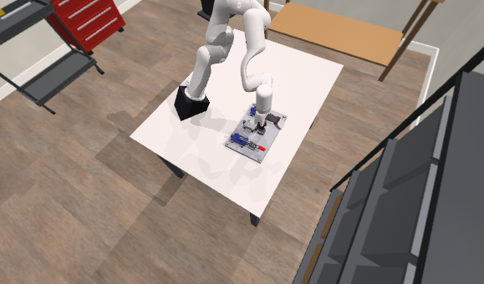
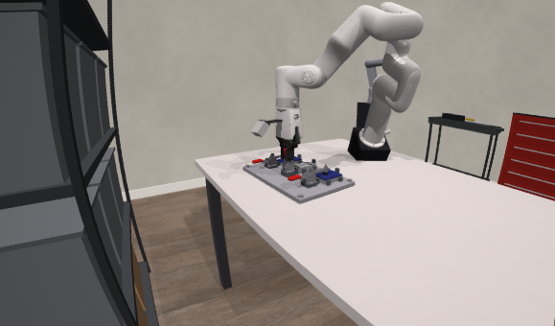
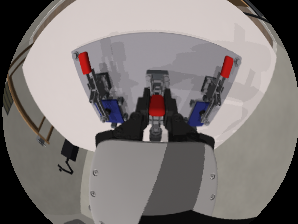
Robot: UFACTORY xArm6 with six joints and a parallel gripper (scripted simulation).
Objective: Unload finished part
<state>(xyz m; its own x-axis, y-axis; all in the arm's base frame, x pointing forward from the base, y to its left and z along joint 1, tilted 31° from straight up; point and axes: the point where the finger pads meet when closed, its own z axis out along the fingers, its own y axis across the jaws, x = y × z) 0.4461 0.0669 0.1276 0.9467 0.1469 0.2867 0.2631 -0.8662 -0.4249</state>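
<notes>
Now: the grey finished part 80 mm behind my hand, 60 mm below it and 20 mm to the right of it. From my hand the other things lie so: blue blank: 110 mm behind, 80 mm to the left, 60 mm below; then grey fixture plate: 80 mm below, 30 mm behind, 10 mm to the right.
</notes>
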